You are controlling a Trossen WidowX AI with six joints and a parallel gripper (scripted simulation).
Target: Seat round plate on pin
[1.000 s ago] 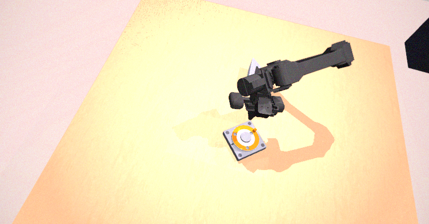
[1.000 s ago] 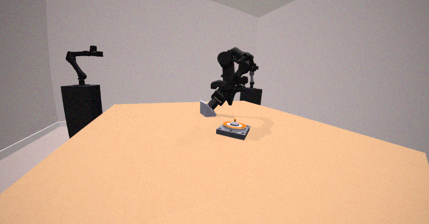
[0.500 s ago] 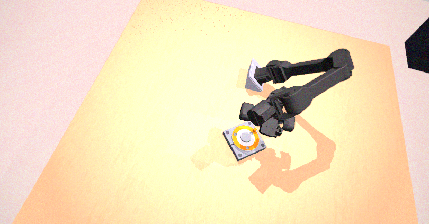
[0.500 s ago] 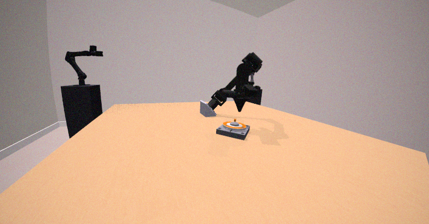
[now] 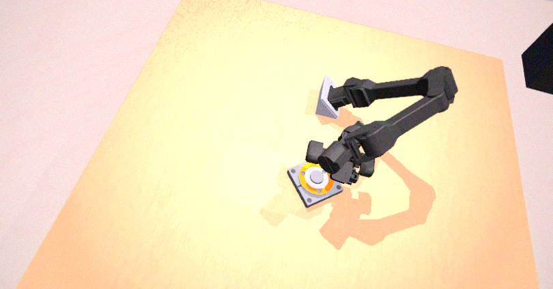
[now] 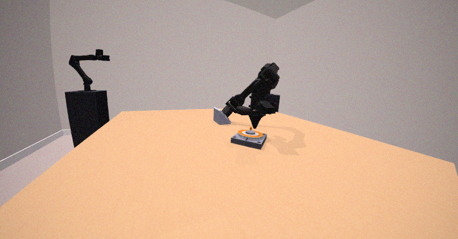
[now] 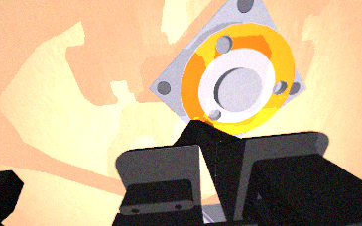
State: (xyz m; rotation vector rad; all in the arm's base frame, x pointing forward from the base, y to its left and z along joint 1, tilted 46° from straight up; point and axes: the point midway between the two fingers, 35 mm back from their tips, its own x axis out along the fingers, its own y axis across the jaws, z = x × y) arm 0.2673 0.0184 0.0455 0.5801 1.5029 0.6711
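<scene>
Now: the square grey base 4 cm to the right of my gripper tip, 3 cm ahead of it and 2 cm below it.
</scene>
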